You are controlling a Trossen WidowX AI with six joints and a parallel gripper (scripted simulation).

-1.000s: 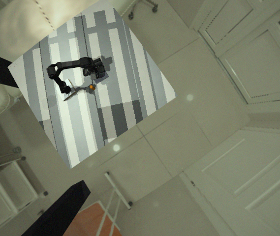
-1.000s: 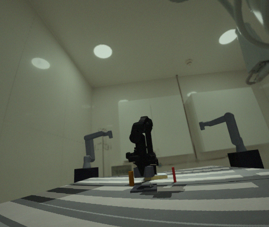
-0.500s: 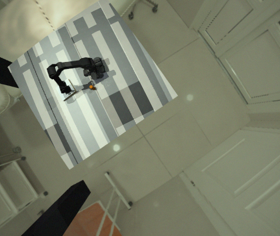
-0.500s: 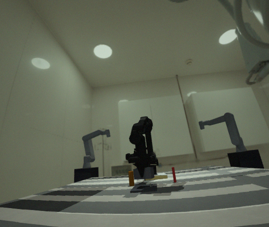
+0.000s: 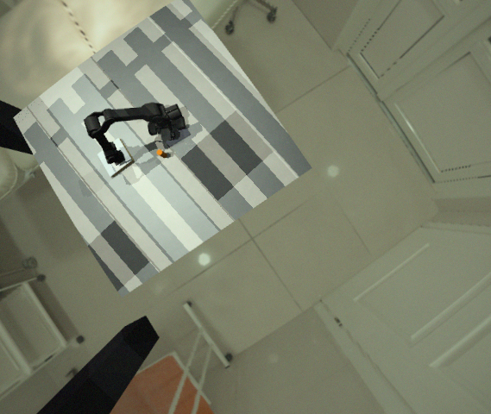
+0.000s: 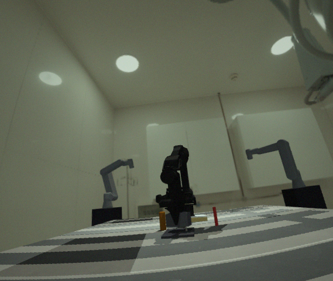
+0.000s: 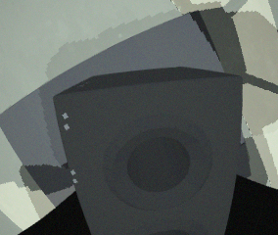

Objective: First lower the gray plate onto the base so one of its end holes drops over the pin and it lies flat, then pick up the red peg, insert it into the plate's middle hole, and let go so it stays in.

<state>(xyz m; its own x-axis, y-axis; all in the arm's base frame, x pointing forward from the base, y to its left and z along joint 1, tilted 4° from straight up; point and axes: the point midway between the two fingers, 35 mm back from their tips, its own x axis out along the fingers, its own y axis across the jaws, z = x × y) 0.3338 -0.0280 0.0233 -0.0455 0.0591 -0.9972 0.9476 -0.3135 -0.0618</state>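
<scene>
My gripper tip is now 1 cm short of the base, 1 cm to the right of it and 3 cm above it. From my gripper tip the other things lie so: gray plate: 3 cm above; then orange cylinder: 10 cm behind, 9 cm to the right; then red peg: 10 cm behind, 16 cm to the left.
</scene>
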